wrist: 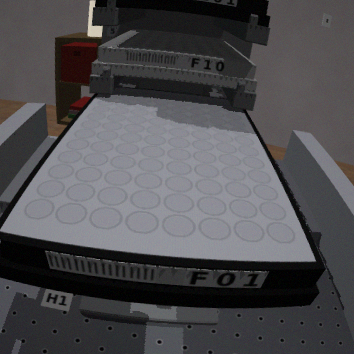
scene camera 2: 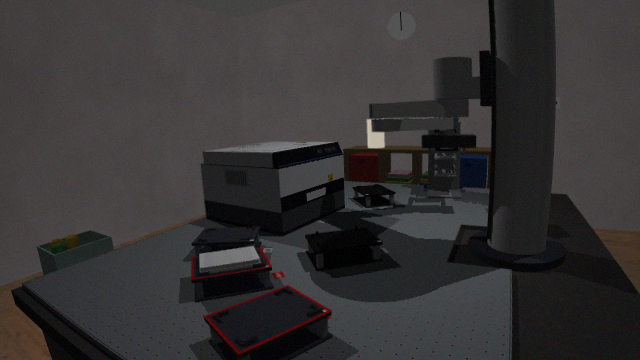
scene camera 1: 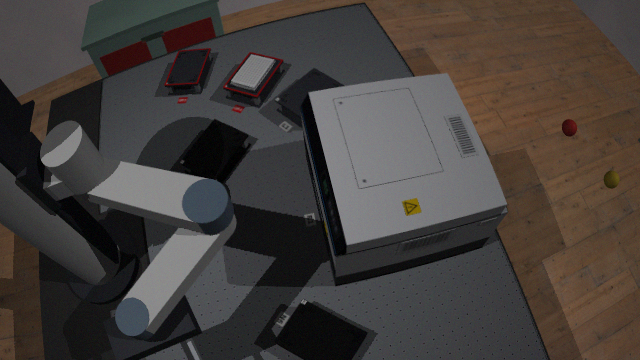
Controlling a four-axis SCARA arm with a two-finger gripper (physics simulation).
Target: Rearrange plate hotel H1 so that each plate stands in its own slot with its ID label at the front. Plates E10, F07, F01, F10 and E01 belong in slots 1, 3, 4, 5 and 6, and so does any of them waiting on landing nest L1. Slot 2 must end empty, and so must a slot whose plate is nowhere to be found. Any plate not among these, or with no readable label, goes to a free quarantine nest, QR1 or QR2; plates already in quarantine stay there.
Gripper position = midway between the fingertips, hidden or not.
In view: the gripper (scene camera 2: 446,145), a white plate (scene camera 1: 251,74), a dark plate (wrist: 151,196) and a landing nest L1 (scene camera 1: 298,91).
The gripper shows as well in the wrist view (wrist: 166,135). The wrist view does not show the white plate: it is out of frame.
